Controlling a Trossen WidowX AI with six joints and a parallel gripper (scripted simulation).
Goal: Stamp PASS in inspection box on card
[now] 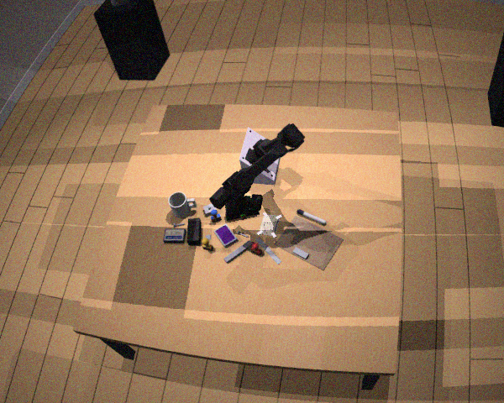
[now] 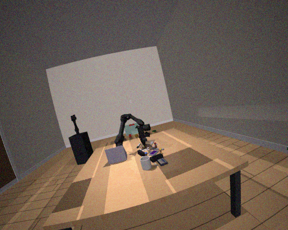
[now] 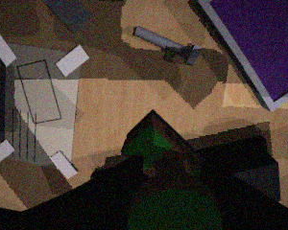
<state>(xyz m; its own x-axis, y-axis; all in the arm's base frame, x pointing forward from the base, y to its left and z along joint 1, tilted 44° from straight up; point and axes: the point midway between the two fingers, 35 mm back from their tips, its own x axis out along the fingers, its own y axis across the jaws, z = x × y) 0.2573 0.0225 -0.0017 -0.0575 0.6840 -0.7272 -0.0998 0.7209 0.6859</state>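
My gripper tip is now 70 mm short of the purple ink pad, 60 mm to the left of it and 80 mm above it. Also, from my gripper tip: blue stamp 120 mm to the right, 70 mm below; then green-handled PASS stamp right at my gripper tip; then white card 20 mm behind, 110 mm to the left, 90 mm below.
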